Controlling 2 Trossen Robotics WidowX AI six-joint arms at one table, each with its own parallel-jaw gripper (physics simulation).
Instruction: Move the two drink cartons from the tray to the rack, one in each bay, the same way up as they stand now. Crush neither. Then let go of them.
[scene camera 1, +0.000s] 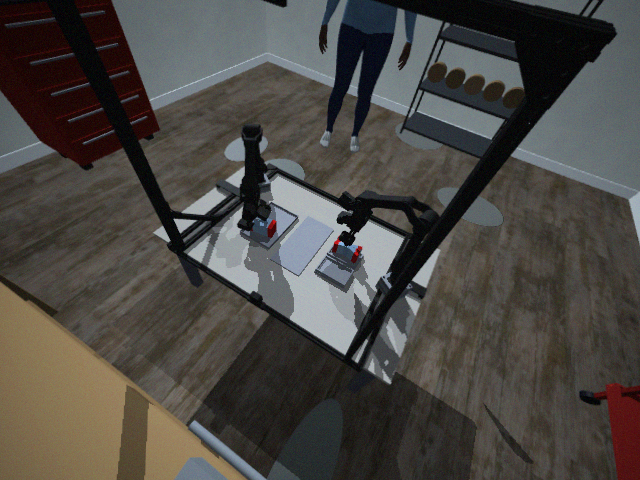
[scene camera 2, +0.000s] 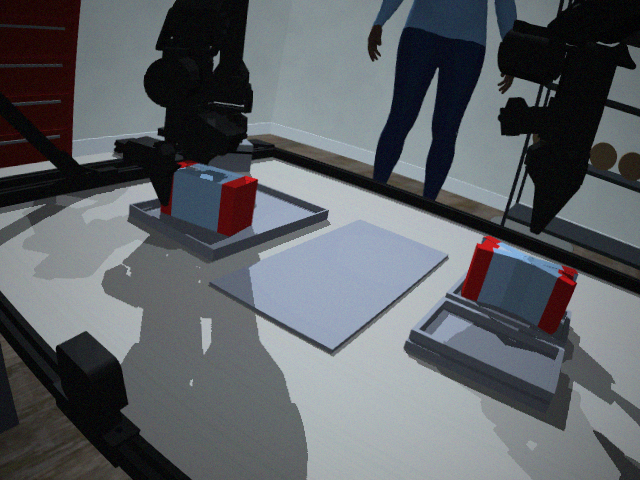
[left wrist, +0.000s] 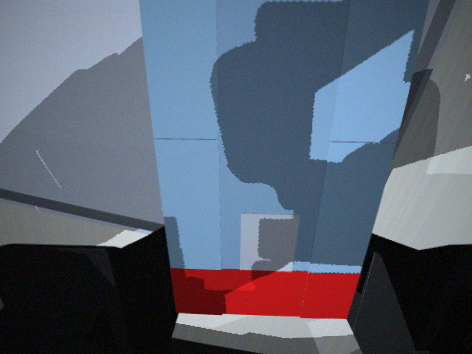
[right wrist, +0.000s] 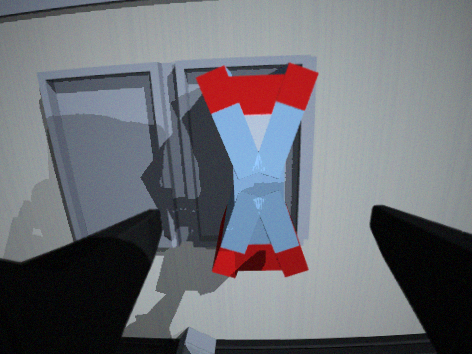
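Where they show: left gripper, fingertip midpoint: (scene camera 1: 253, 224) (scene camera 2: 178, 199); right gripper, fingertip midpoint: (scene camera 2: 539, 224) (right wrist: 265, 218); left arm's base, origin of the base link: (scene camera 1: 258, 179).
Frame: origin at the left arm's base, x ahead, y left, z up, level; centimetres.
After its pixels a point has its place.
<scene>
One blue carton with red ends (scene camera 1: 262, 227) {x 34.5, y -10.5, z 0.9 cm} (scene camera 2: 199, 198) {x 34.0, y -11.0, z -1.0 cm} (left wrist: 190, 150) {x 29.9, y -8.1, z 1.8 cm} is in the tray (scene camera 1: 284, 231) {x 36.6, y 0.1, z -4.5 cm} (scene camera 2: 289, 228) {x 35.3, y 2.1, z -4.8 cm}. My left gripper (scene camera 1: 254, 219) {x 27.7, y -12.9, z -3.5 cm} (scene camera 2: 180, 186) {x 27.7, y -12.9, z -3.5 cm} (left wrist: 253, 216) {x 27.7, y -12.9, z -3.5 cm} is shut on its end, a finger against each side; one finger is hidden in scene camera 2. The other carton (scene camera 1: 345, 252) {x 61.2, y 21.3, z -2.0 cm} (scene camera 2: 516, 286) {x 61.0, y 21.1, z -1.1 cm} (right wrist: 258, 190) {x 60.7, y 22.6, z 2.2 cm} is upright at the rack's far bay, its waist pinched in; how deep it sits is unclear. The rack's (scene camera 2: 480, 363) {x 69.4, y 8.5, z -3.8 cm} (right wrist: 310, 125) {x 56.0, y 24.9, z -4.6 cm} near bay is empty. My right gripper (scene camera 1: 346, 237) {x 60.2, y 22.4, z 6.7 cm} (scene camera 2: 537, 229) {x 60.2, y 22.4, z 6.7 cm} (right wrist: 265, 218) {x 60.2, y 22.4, z 6.7 cm} is open above that carton, fingers apart on both sides.
A flat grey plate (scene camera 1: 305, 245) (scene camera 2: 336, 284) lies between tray and rack. The black table frame (scene camera 1: 305, 328) {x 86.1, y -12.5, z -5.8 cm} (scene camera 2: 361, 191) runs around the table, with a black block (scene camera 2: 92, 369) {x 68.1, y -24.7, z -0.2 cm} on its near rail. A person (scene camera 1: 361, 62) (scene camera 2: 439, 77) stands beyond the table.
</scene>
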